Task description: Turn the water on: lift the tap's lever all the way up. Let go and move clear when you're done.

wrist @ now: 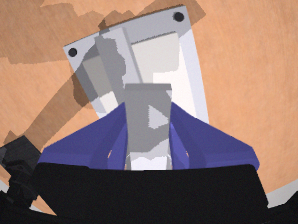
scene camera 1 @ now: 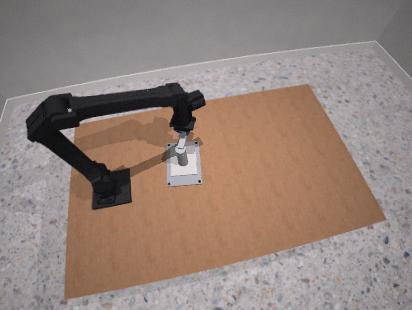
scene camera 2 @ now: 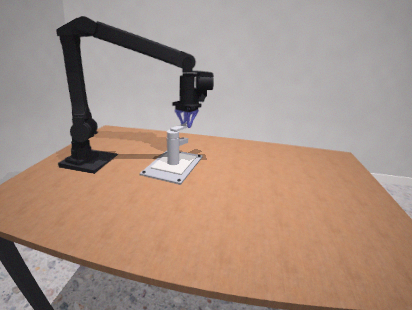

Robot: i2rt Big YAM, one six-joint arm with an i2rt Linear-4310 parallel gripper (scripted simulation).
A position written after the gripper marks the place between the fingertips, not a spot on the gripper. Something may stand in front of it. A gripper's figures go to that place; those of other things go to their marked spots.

Labels:
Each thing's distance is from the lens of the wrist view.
gripper (wrist: 148, 109): 0.13 m
lever (wrist: 148, 105): 0.11 m

